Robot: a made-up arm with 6 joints. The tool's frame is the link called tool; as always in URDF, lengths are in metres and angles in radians. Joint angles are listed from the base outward. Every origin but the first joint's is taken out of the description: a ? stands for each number. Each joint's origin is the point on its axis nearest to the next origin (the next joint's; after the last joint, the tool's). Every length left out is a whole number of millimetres.
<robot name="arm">
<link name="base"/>
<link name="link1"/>
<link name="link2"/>
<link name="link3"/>
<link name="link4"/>
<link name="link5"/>
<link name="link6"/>
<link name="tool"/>
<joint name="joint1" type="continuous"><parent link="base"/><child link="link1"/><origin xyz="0.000 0.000 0.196" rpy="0.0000 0.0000 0.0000"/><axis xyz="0 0 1"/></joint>
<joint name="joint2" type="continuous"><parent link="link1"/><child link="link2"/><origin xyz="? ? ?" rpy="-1.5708 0.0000 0.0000"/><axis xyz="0 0 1"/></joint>
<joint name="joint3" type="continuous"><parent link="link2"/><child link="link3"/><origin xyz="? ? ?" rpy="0.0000 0.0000 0.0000"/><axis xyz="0 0 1"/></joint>
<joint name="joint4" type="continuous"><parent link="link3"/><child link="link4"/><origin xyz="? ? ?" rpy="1.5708 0.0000 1.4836"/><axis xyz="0 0 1"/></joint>
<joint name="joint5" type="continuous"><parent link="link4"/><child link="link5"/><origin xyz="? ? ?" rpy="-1.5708 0.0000 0.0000"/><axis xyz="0 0 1"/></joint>
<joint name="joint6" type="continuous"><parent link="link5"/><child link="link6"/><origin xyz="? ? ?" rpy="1.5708 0.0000 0.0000"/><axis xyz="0 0 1"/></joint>
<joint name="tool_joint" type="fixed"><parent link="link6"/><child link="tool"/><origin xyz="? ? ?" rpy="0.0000 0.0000 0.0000"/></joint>
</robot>
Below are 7 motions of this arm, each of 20 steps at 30 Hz.
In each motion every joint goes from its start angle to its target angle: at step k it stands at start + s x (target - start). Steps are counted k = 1, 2, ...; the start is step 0. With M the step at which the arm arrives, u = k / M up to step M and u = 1 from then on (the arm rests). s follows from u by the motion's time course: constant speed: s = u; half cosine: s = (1 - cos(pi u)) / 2; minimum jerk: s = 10 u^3 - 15 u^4 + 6 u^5.
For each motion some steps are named. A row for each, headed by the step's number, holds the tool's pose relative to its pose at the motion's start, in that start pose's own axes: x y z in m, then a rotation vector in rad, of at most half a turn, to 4 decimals.
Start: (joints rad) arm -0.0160 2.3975 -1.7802 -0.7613 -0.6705 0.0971
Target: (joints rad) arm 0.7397 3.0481 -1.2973 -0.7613 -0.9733 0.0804
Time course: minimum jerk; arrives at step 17
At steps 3, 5, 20:
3: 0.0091 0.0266 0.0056 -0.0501 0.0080 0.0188
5: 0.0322 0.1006 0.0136 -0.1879 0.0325 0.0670
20: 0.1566 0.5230 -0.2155 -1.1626 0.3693 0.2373

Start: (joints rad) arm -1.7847 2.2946 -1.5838 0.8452 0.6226 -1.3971
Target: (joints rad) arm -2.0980 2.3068 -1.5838 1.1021 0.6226 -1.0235
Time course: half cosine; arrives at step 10
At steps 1, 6, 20:
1: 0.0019 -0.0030 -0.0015 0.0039 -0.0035 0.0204
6: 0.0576 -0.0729 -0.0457 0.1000 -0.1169 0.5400
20: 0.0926 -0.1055 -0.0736 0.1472 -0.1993 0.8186

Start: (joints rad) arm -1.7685 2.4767 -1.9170 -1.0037 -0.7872 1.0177
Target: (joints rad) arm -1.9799 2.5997 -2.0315 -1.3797 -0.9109 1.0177
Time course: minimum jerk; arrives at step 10
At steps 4, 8, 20:
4: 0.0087 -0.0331 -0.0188 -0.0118 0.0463 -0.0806
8: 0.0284 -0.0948 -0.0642 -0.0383 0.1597 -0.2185
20: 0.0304 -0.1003 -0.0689 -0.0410 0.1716 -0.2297

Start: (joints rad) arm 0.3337 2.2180 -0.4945 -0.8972 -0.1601 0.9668
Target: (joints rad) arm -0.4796 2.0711 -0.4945 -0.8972 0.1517 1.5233
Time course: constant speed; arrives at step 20
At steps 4, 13, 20:
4: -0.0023 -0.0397 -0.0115 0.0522 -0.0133 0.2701
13: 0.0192 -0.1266 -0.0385 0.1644 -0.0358 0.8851
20: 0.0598 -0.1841 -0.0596 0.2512 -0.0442 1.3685

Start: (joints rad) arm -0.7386 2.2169 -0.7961 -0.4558 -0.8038 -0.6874
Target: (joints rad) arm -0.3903 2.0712 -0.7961 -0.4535 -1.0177 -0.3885
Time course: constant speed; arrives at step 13
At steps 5, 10, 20:
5: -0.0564 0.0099 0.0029 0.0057 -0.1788 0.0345
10: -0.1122 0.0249 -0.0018 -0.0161 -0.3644 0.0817
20: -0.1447 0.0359 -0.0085 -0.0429 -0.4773 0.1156

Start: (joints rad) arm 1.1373 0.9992 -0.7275 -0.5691 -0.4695 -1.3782
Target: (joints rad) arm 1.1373 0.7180 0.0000 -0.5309 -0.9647 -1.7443
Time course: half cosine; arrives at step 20
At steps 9, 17, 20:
9: -0.0383 0.0508 -0.0567 0.0403 -0.0805 -0.0865
17: -0.0858 0.1112 -0.1376 0.1039 -0.1468 -0.1760
20: -0.0907 0.1172 -0.1466 0.1110 -0.1514 -0.1844

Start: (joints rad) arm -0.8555 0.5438 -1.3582 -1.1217 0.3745 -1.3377
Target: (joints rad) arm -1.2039 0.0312 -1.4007 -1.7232 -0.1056 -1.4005
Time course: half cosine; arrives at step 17
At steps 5, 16, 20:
5: 0.0299 -0.0212 -0.0431 0.1351 0.1409 -0.1415
16: 0.0483 -0.1021 -0.2535 0.5117 0.6114 -0.8806
20: 0.0476 -0.1028 -0.2558 0.5140 0.6155 -0.8897

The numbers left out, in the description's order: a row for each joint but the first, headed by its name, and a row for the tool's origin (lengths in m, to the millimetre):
joint2: 0.000 0.000 0.000
joint3: -0.313 -0.043 0.000
joint4: 0.290 -0.051 0.000
joint5: 0.000 0.000 0.000
joint6: 0.000 -0.065 0.000
tool: 0.000 0.000 0.000

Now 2 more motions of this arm.
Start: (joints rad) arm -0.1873 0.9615 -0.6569 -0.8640 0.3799 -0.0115
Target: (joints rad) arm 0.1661 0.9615 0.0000 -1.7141 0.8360 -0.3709
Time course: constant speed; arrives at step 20
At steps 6, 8, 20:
6: 0.0357 0.0568 0.0077 -0.0852 0.1541 -0.4622
8: 0.0485 0.0735 0.0077 -0.1051 0.1918 -0.6220
20: 0.1275 0.1489 -0.0096 -0.0938 0.2758 -1.6034

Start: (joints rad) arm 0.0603 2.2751 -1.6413 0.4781 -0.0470 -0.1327
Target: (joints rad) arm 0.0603 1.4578 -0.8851 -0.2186 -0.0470 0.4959
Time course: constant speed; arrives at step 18
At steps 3, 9, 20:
3: -0.0145 0.0046 -0.0416 -0.0088 -0.0100 -0.0110
9: -0.0270 0.0079 -0.1277 -0.0261 -0.0285 -0.0332
20: -0.0048 -0.0018 -0.2519 -0.0503 -0.0524 -0.0670

